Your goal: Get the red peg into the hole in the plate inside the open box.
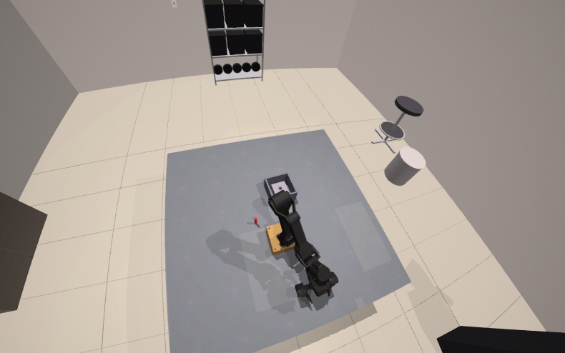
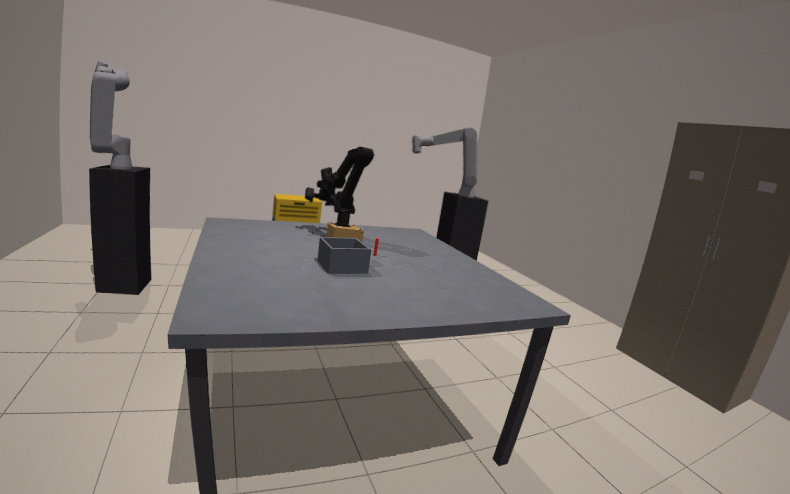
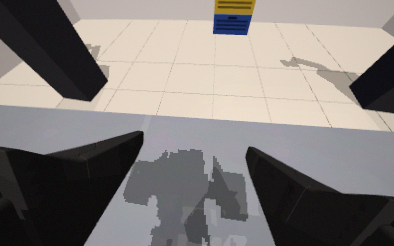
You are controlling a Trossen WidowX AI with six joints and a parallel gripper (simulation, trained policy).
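The red peg is 460 mm ahead of my gripper tip, 230 mm to the left of it and 100 mm below it. The rest, counted from my gripper tip: grey box: 650 mm ahead, 50 mm to the left, 110 mm below; then pale plate: 650 mm ahead, 50 mm to the left, 90 mm below.
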